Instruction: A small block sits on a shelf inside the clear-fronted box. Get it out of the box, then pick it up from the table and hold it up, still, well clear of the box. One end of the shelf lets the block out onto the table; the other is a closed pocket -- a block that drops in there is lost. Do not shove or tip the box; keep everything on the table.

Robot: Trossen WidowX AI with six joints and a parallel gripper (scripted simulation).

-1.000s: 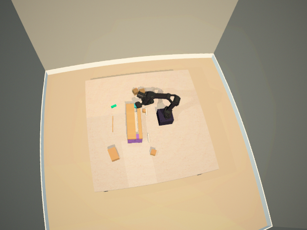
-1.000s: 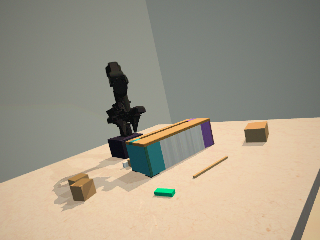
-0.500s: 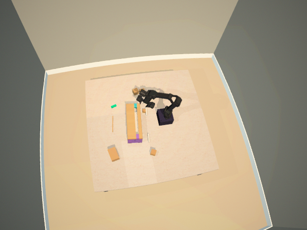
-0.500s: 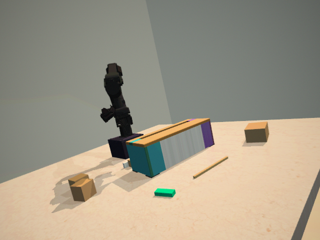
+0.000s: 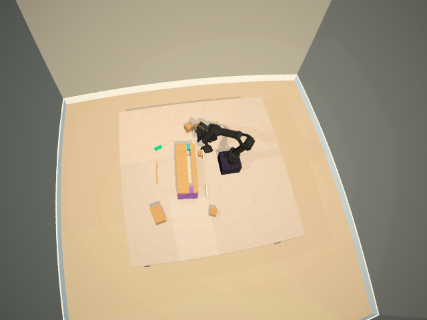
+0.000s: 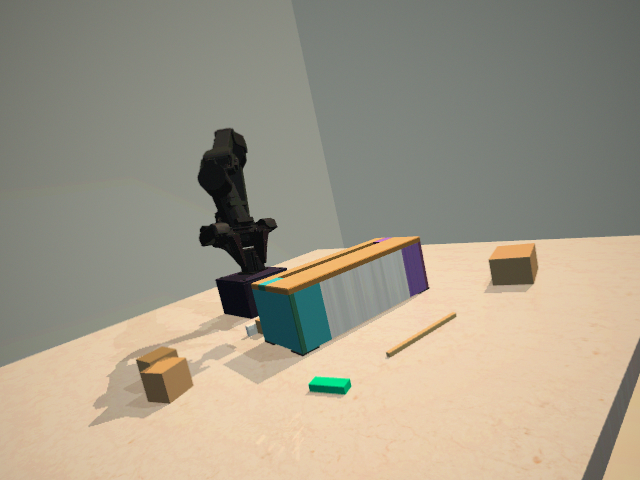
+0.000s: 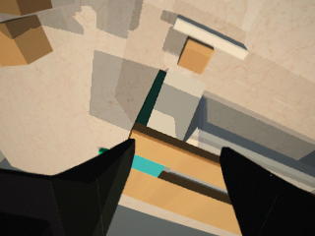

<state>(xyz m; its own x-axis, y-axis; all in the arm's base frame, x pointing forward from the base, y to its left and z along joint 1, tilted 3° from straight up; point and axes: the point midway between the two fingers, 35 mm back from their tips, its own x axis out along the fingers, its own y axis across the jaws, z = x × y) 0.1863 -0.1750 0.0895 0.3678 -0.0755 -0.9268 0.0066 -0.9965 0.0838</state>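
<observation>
Right now my gripper tip is 2 cm past the tan block and 14 cm above it. Also, from my gripper tip: flat green block 27 cm ahead, 17 cm to the right, 15 cm below; thin wooden stick 35 cm ahead, 3 cm to the left, 15 cm below; long box 11 cm ahead, 13 cm to the left, 9 cm below.
</observation>
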